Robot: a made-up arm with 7 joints. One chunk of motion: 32 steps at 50 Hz.
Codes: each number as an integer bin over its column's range. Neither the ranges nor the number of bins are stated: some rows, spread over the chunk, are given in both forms.
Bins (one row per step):
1: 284 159 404 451 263 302
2: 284 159 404 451 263 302
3: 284 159 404 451 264 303
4: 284 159 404 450 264 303
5: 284 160 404 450 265 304
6: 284 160 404 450 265 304
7: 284 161 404 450 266 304
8: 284 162 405 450 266 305
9: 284 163 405 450 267 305
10: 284 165 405 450 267 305
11: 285 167 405 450 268 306
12: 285 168 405 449 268 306
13: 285 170 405 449 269 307
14: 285 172 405 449 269 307
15: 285 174 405 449 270 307
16: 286 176 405 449 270 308
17: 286 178 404 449 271 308
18: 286 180 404 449 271 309
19: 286 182 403 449 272 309
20: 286 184 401 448 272 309
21: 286 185 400 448 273 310
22: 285 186 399 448 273 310
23: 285 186 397 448 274 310
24: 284 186 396 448 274 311
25: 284 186 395 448 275 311
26: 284 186 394 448 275 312
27: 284 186 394 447 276 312
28: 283 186 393 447 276 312
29: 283 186 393 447 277 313
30: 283 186 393 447 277 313
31: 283 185 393 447 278 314
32: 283 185 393 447 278 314
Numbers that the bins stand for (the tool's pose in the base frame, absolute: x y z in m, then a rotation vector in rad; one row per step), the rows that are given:
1: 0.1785 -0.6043 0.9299 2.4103 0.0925 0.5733
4: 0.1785 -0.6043 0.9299 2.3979 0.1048 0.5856
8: 0.1785 -0.5855 0.9362 2.3979 0.1295 0.6103
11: 0.1847 -0.5542 0.9362 2.3979 0.1541 0.6226
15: 0.1847 -0.5104 0.9362 2.3856 0.1788 0.6349
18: 0.1910 -0.4728 0.9299 2.3856 0.1911 0.6596
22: 0.1847 -0.4352 0.8986 2.3733 0.2158 0.6719
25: 0.1785 -0.4352 0.8736 2.3733 0.2404 0.6842
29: 0.1722 -0.4352 0.8611 2.3610 0.2651 0.7089
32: 0.1722 -0.4415 0.8611 2.3610 0.2774 0.7212
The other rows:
2: 0.1785 -0.6043 0.9299 2.4103 0.0925 0.5733
3: 0.1785 -0.6043 0.9299 2.4103 0.1048 0.5856
5: 0.1785 -0.5980 0.9299 2.3979 0.1171 0.5979
6: 0.1785 -0.5980 0.9299 2.3979 0.1171 0.5979
7: 0.1785 -0.5918 0.9299 2.3979 0.1295 0.5979
9: 0.1785 -0.5793 0.9362 2.3979 0.1418 0.6103
10: 0.1785 -0.5667 0.9362 2.3979 0.1418 0.6103
12: 0.1847 -0.5479 0.9362 2.3856 0.1541 0.6226
13: 0.1847 -0.5354 0.9362 2.3856 0.1664 0.6349
14: 0.1847 -0.5229 0.9362 2.3856 0.1664 0.6349
16: 0.1910 -0.4978 0.9362 2.3856 0.1788 0.6473
17: 0.1910 -0.4853 0.9299 2.3856 0.1911 0.6473
19: 0.1910 -0.4603 0.9237 2.3856 0.2034 0.6596
20: 0.1910 -0.4477 0.9112 2.3733 0.2034 0.6596
21: 0.1910 -0.4415 0.9049 2.3733 0.2158 0.6719
23: 0.1847 -0.4352 0.8861 2.3733 0.2281 0.6719
24: 0.1785 -0.4352 0.8798 2.3733 0.2281 0.6842
26: 0.1785 -0.4352 0.8673 2.3733 0.2404 0.6966
27: 0.1785 -0.4352 0.8673 2.3610 0.2527 0.6966
28: 0.1722 -0.4352 0.8611 2.3610 0.2527 0.6966
30: 0.1722 -0.4352 0.8611 2.3610 0.2651 0.7089
31: 0.1722 -0.4415 0.8611 2.3610 0.2774 0.7212

